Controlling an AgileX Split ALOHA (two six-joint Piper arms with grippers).
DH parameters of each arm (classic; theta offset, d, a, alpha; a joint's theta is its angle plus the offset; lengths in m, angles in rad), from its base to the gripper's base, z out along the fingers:
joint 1: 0 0.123 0 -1.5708
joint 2: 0.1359 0 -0.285 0
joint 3: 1.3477 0 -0.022 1.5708
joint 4: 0 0.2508 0 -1.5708
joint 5: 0 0 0.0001 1.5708
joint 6: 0 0.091 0 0
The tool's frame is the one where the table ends.
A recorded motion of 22 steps. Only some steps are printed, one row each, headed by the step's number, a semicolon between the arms.
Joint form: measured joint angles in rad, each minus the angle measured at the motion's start. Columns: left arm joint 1, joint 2, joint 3, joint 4, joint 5, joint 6; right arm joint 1, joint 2, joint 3, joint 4, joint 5, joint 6.
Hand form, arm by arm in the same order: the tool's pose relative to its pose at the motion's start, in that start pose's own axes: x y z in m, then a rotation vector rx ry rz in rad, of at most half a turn. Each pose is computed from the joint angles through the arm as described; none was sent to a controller.
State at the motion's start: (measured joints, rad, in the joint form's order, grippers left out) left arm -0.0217 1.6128 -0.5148 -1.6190 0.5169 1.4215; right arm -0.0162 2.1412 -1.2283 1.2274 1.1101 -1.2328
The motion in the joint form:
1: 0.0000 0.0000 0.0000 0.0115 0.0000 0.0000; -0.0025 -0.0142 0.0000 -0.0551 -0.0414 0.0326
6: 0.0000 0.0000 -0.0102 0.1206 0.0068 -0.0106; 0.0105 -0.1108 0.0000 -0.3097 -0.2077 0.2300
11: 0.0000 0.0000 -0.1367 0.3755 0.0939 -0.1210; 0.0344 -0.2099 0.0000 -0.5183 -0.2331 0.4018
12: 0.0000 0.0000 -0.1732 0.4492 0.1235 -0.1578; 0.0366 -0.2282 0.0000 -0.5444 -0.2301 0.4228
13: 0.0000 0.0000 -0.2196 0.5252 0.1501 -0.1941; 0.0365 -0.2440 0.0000 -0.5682 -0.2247 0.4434
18: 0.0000 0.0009 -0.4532 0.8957 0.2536 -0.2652; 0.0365 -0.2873 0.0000 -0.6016 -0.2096 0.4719
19: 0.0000 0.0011 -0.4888 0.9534 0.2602 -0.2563; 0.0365 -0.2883 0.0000 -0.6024 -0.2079 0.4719
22: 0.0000 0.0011 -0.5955 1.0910 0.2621 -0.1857; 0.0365 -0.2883 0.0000 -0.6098 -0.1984 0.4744
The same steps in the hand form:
1: 0.0005 0.0001 0.0000 -0.0008 0.0056 0.0100; 0.0006 -0.0017 -0.0038 0.0595 0.0221 -0.0033
6: 0.0022 -0.0003 -0.0003 -0.0013 0.0515 0.0991; -0.0041 0.0067 -0.0239 0.3196 0.0817 -0.0278
11: -0.0234 -0.0127 -0.0044 0.0540 0.0984 0.2689; -0.0075 0.0303 -0.0417 0.4548 0.1318 -0.0610
12: -0.0300 -0.0159 -0.0064 0.0649 0.1184 0.3117; -0.0081 0.0352 -0.0454 0.4703 0.1354 -0.0679
13: -0.0395 -0.0194 -0.0091 0.0681 0.1315 0.3616; -0.0083 0.0390 -0.0492 0.4838 0.1392 -0.0700
18: -0.0875 -0.0315 -0.0291 -0.0019 0.1868 0.6966; -0.0098 0.0511 -0.0587 0.5033 0.1347 -0.0856
19: -0.0954 -0.0325 -0.0331 -0.0279 0.1909 0.7652; -0.0097 0.0514 -0.0588 0.5028 0.1357 -0.0863
22: -0.1214 -0.0372 -0.0465 -0.1114 0.1750 0.9844; -0.0087 0.0516 -0.0589 0.5009 0.1470 -0.0854

